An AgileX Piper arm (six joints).
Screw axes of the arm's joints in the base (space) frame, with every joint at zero. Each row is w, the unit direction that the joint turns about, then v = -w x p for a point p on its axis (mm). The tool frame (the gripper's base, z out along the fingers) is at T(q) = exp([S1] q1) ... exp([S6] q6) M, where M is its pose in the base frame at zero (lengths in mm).
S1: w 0 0 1 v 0 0 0
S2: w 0 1 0 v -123 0 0
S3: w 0 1 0 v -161.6 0 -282.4
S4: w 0.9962 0 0.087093 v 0 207.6 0
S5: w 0 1 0 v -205.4 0 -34.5
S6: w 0.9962 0 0.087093 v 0 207.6 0
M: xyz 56.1 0 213.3 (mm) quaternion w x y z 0.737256 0 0.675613 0
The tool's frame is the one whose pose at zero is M.
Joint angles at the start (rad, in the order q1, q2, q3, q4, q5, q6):
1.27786 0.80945 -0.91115 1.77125 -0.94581 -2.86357
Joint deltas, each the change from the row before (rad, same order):
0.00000 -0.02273 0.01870 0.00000 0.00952 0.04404
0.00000 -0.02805 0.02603 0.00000 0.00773 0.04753
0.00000 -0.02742 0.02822 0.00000 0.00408 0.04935
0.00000 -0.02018 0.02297 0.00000 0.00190 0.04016
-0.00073 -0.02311 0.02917 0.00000 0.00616 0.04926
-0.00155 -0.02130 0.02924 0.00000 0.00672 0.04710
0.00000 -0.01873 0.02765 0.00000 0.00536 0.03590
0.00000 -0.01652 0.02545 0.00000 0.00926 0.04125
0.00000 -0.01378 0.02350 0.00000 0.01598 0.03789
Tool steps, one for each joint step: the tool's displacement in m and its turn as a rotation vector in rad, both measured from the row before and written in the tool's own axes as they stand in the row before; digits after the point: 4 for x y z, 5 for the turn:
0.0043 0.0004 -0.0032 -0.00083 -0.01055 0.04723
0.0061 0.0011 -0.0038 -0.00165 -0.00805 0.04912
0.0066 0.0016 -0.0035 -0.00194 -0.00344 0.04872
0.0054 0.0016 -0.0024 -0.00206 -0.00052 0.03798
0.0064 0.0026 -0.0025 -0.00499 -0.00218 0.04457
0.0064 0.0028 -0.0021 -0.00560 -0.00094 0.04101
0.0061 0.0029 -0.0018 -0.00647 -0.00009 0.02901
0.0053 0.0029 -0.0015 -0.00875 -0.00300 0.03440
0.0044 0.0033 -0.0011 -0.01330 -0.00752 0.03050

